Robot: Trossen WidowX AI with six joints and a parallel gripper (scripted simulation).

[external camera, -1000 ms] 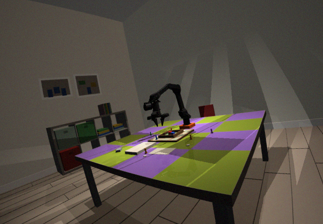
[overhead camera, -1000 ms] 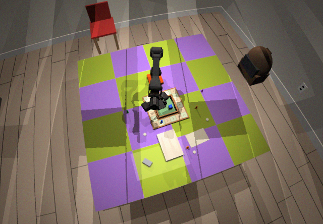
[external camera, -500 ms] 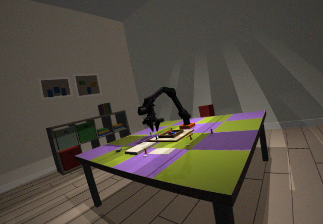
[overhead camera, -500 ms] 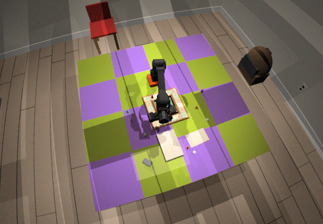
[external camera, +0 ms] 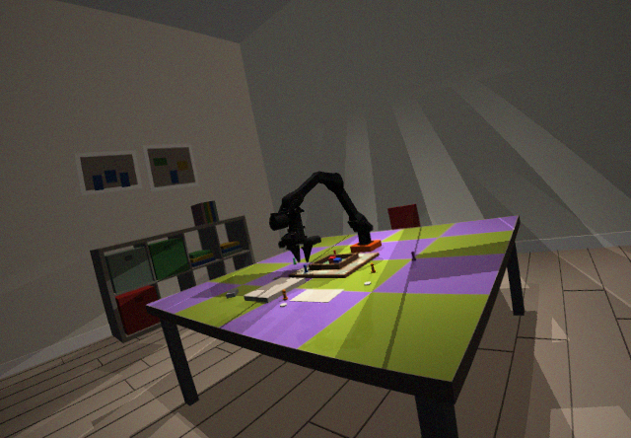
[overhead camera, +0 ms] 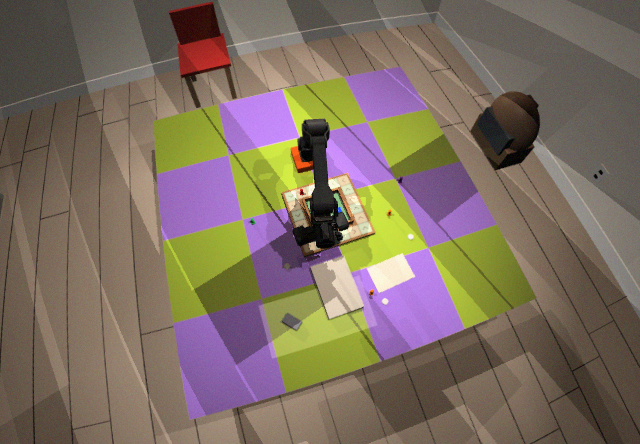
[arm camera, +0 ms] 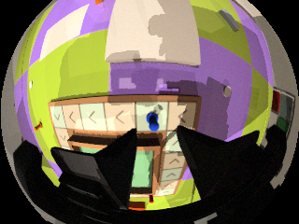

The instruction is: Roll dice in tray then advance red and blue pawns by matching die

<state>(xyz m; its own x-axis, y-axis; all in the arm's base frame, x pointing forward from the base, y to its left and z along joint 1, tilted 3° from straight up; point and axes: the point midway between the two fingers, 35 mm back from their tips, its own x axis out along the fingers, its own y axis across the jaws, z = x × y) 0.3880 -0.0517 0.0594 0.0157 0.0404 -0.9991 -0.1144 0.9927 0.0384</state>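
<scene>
Right now the blue pawn is 3 cm below my gripper tip. From my gripper tip the other things lie so: red pawn 22 cm behind, 3 cm below, 2 cm to the right; cream card 22 cm to the left, 18 cm ahead, 6 cm below; green tray 12 cm behind, 6 cm to the left, 5 cm below.
</scene>
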